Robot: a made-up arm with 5 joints.
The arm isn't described. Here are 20 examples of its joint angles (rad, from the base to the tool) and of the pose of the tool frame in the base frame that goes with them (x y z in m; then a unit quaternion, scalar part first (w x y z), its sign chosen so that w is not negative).
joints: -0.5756 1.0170 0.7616 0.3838 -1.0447
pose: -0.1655 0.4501 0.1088 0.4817 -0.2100 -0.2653 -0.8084
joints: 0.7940 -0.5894 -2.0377 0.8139 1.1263
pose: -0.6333 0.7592 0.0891 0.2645 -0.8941 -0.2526 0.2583
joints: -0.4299 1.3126 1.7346 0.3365 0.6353
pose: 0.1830 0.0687 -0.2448 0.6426 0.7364 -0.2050 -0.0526
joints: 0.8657 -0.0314 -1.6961 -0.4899 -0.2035
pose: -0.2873 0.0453 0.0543 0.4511 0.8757 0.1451 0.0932
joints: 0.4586 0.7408 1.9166 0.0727 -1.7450
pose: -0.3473 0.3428 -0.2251 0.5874 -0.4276 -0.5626 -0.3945
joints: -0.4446 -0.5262 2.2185 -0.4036 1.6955
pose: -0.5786 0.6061 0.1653 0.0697 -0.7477 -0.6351 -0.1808
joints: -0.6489 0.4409 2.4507 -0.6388 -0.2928
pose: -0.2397 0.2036 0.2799 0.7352 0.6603 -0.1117 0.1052
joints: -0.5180 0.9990 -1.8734 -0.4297 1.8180
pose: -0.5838 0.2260 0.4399 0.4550 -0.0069 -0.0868 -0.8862
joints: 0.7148 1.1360 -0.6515 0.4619 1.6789
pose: -0.6074 -0.2094 0.1332 0.7434 -0.1322 -0.6287 -0.1863
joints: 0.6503 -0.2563 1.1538 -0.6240 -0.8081
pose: -0.4347 0.3267 0.0320 0.7592 -0.6490 0.0489 -0.0017
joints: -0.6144 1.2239 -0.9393 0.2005 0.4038
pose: -0.3316 0.4220 0.2299 0.3897 -0.2698 -0.2797 -0.8349
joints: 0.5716 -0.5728 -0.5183 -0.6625 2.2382
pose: -0.4017 -0.2662 0.6895 0.4093 -0.1858 0.4329 -0.7813
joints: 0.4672 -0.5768 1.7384 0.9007 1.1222
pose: -0.9528 -0.0828 0.3018 0.5624 0.3922 0.1818 -0.7049
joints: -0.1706 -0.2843 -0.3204 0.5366 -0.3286
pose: -0.5334 0.2724 0.4671 0.5636 -0.6887 -0.3037 -0.3402
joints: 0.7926 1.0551 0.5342 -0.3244 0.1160
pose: -0.1073 -0.0513 0.0872 0.7144 -0.4867 -0.4386 -0.2459
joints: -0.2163 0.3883 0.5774 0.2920 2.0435
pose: -0.3117 -0.2653 -0.2871 0.6883 0.6783 0.2091 -0.1500
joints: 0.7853 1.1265 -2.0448 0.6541 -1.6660
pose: -0.2094 -0.1859 0.0683 0.9955 0.0788 0.0390 0.0352
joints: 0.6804 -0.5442 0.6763 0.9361 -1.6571
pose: -0.5029 0.2035 0.0657 0.0879 0.9216 0.3050 0.2232
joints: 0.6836 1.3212 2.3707 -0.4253 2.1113
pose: 0.3023 0.3127 -0.4974 0.4880 0.2086 0.6891 0.4935
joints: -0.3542 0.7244 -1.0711 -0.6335 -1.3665
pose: -0.2134 0.1206 -0.2821 0.0355 -0.9895 -0.0730 -0.1197
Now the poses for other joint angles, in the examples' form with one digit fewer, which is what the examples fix.
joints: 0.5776 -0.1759 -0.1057 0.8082 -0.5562
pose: -0.596 0.317 0.155 0.202 -0.763 -0.531 -0.309
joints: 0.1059 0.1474 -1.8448 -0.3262 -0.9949
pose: -0.421 -0.045 0.059 0.451 0.878 0.147 -0.072
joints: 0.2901 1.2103 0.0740 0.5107 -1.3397
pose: 0.076 0.123 -0.218 0.153 0.471 0.539 0.681
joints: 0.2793 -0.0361 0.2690 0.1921 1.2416
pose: -0.449 -0.259 0.414 0.879 -0.046 0.138 -0.453
